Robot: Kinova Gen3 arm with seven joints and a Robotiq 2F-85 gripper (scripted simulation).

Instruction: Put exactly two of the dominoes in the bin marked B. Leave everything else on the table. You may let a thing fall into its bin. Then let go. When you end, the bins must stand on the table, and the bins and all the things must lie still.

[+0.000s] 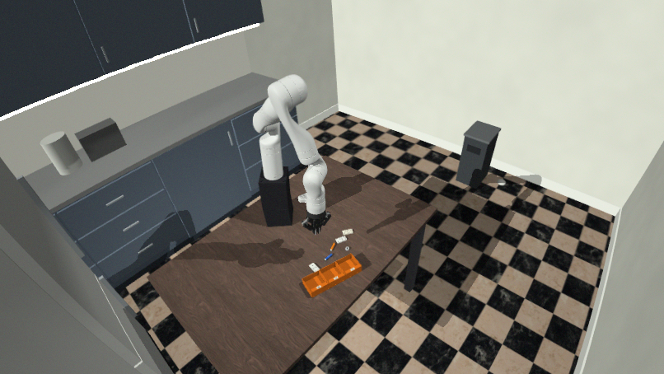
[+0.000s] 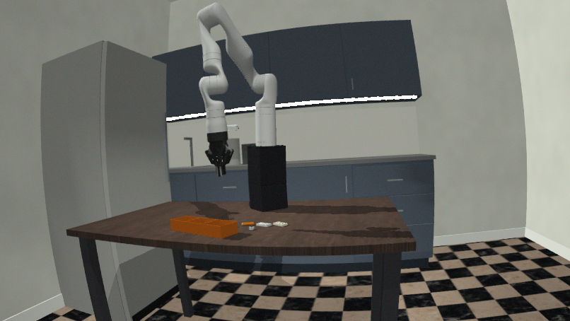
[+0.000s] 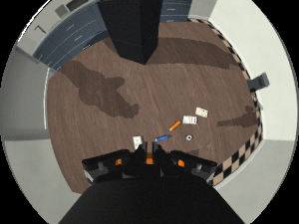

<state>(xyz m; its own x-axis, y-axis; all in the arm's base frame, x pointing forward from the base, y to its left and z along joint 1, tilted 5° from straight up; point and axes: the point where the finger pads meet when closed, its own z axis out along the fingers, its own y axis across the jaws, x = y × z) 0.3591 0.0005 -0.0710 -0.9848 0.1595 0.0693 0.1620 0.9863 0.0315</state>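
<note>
My hand is 180 mm above the orange bin tray, 120 mm short of it and 20 mm to the left of it. Also, from my hand: blue marker (190 mm below, 30 mm to the left, 20 mm ahead); small nut (200 mm below, 130 mm to the left, 30 mm ahead); orange marker (190 mm below, 80 mm to the left, 20 mm behind).
</note>
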